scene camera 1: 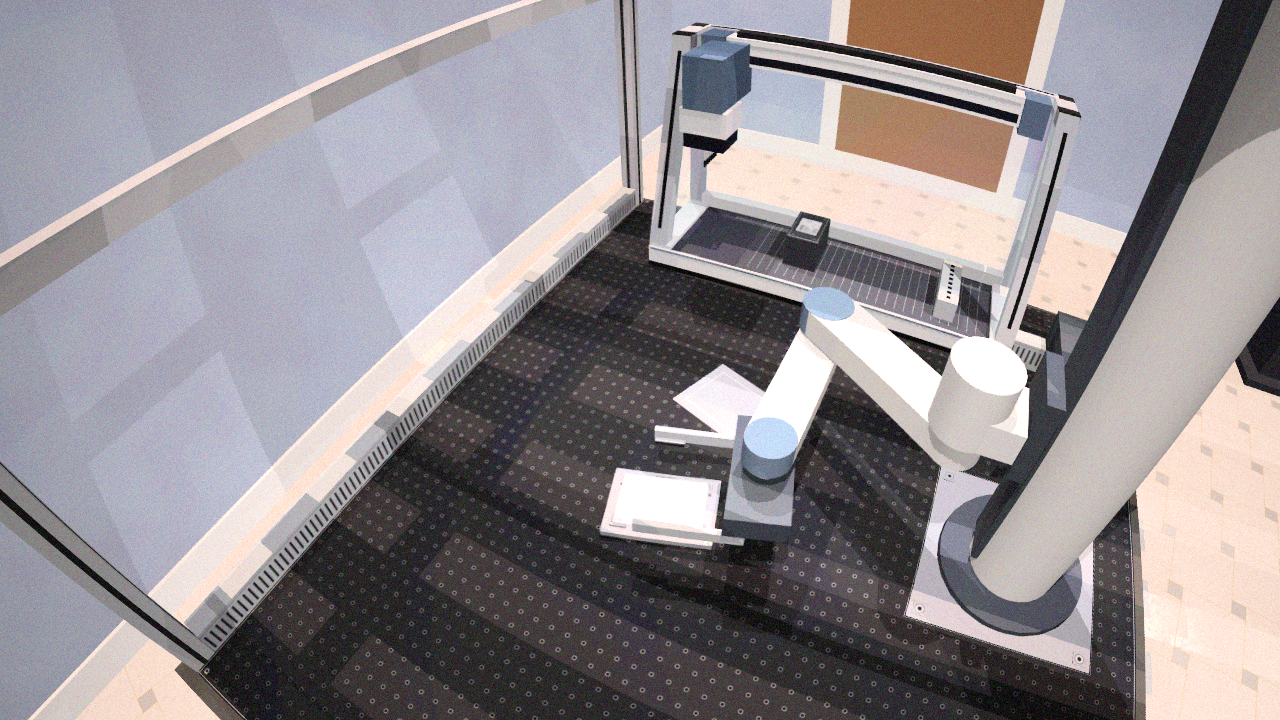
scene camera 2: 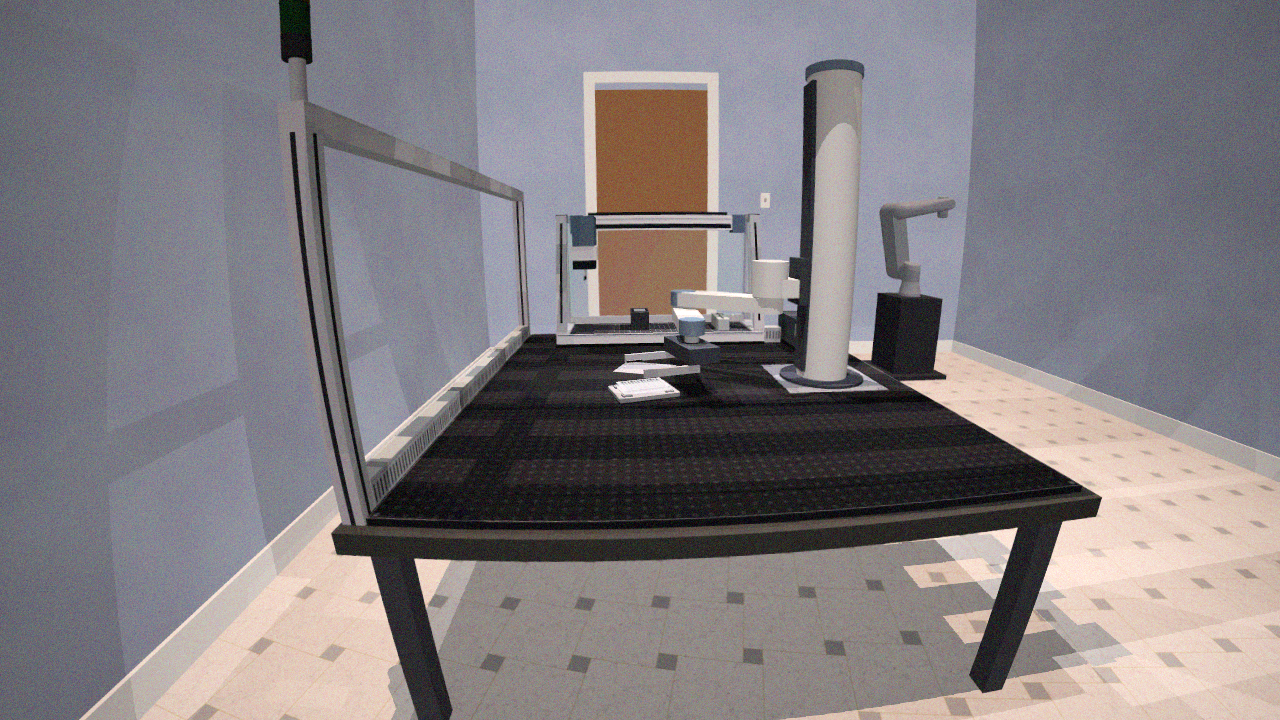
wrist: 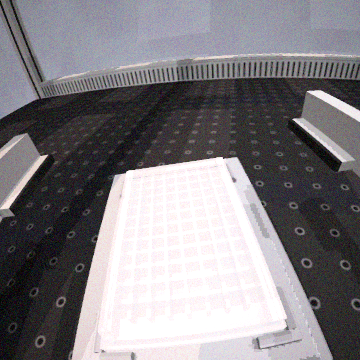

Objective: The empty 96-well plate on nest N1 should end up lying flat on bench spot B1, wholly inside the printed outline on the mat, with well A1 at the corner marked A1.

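Pixels of known places: gripper, fingertip midpoint: (scene camera 1: 644, 476) (scene camera 2: 633, 365) (wrist: 165, 124); arm's base, link origin: (scene camera 1: 1007, 565) (scene camera 2: 820, 380).
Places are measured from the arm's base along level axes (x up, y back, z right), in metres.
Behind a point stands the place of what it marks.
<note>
The clear-white 96-well plate (scene camera 1: 664, 497) {y -0.543, x 0.036, z -0.110 m} (scene camera 2: 640, 386) {y -0.551, x 0.039, z -0.139 m} (wrist: 185, 250) {y -0.526, x 0.035, z -0.111 m} lies flat on the pale nest (scene camera 1: 607, 526) {y -0.597, x 0.025, z -0.186 m} (wrist: 98, 280) {y -0.503, x 0.025, z -0.161 m}; small corner stops show at its near end in the wrist view. My gripper (scene camera 1: 644, 480) {y -0.567, x 0.091, z -0.124 m} (scene camera 2: 634, 365) {y -0.567, x 0.091, z -0.124 m} (wrist: 165, 124) {y -0.567, x 0.091, z -0.124 m} is open and empty. Its fingers stand wide apart and above the plate, one towards each side, with gaps beside it. A pale flat mat (scene camera 1: 718, 391) {y -0.563, x 0.015, z 0.148 m} lies behind the nest, partly hidden by the arm; its printed outline and A1 mark cannot be made out.
A gantry frame (scene camera 1: 742, 279) {y -0.632, x 0.039, z 0.450 m} with a slotted deck stands at the back, carrying a small black block (scene camera 1: 808, 241) {y -0.516, x 0.132, z 0.515 m} and a white rack. The arm's column (scene camera 1: 1109, 358) {y -0.062, x 0.444, z -0.042 m} (scene camera 2: 834, 223) {y -0.021, x 0.463, z -0.072 m} rises at the right. A rail and clear panel run along the left edge of the dark, dotted table (scene camera 1: 537, 617) {y -0.612, x 0.013, z -0.359 m}.
</note>
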